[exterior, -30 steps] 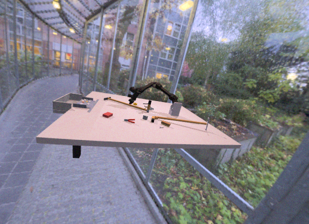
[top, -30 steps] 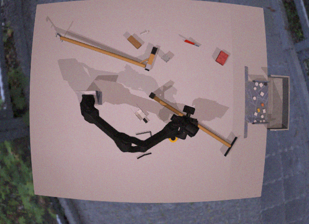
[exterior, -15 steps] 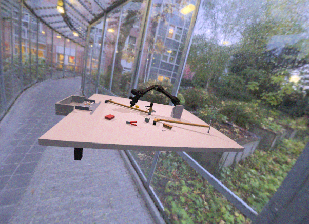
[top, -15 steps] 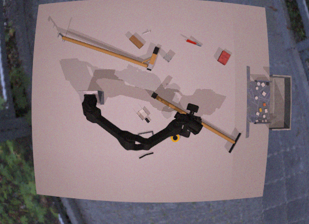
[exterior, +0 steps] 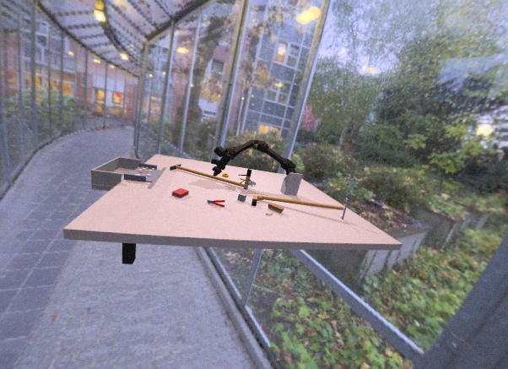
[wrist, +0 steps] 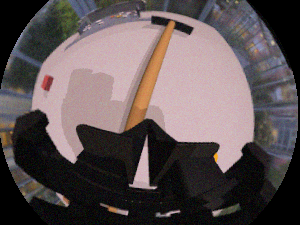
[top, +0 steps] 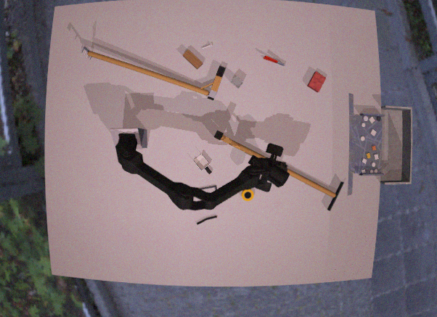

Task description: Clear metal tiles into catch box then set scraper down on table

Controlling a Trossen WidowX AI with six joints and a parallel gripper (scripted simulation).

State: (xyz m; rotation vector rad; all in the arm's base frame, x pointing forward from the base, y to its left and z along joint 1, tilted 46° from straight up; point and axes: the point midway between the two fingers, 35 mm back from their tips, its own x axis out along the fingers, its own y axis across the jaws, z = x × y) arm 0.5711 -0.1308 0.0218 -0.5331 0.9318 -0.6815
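Now: gripper tip 2 cm short of the long scraper, 1 cm to the right of it and 5 cm below it. From my gripper tip the other things lie so: black strip: 28 cm behind, 22 cm to the right, 1 cm below; then hex key: 26 cm behind, 9 cm to the right, 1 cm below; then yellow tape roll: 11 cm behind, 11 cm to the right.
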